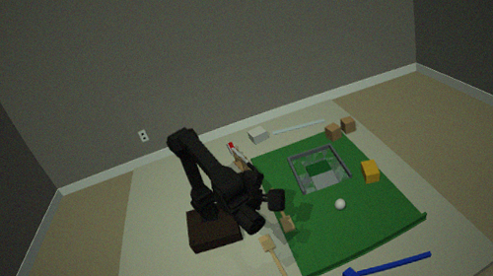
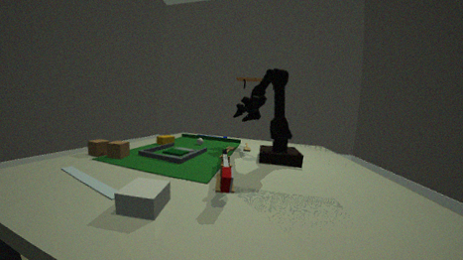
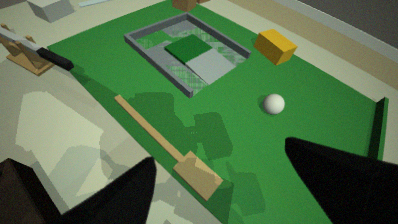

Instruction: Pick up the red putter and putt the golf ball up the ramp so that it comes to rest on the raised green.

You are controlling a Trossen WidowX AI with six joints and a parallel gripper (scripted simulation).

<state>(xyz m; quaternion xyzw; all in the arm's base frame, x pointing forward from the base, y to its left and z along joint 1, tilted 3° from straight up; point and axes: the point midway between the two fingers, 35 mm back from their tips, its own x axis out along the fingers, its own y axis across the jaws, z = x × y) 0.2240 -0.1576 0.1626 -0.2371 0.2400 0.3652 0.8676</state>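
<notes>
Now: the wooden stand 470 mm to the left of my gripper tip, 150 mm below it and 80 mm behind it. The rest, counted from my gripper tip: white golf ball 230 mm ahead, 160 mm below, 10 mm to the left; then green mat 230 mm ahead, 180 mm below, 150 mm to the left; then blue putter 310 mm to the right, 270 mm ahead, 170 mm below.
</notes>
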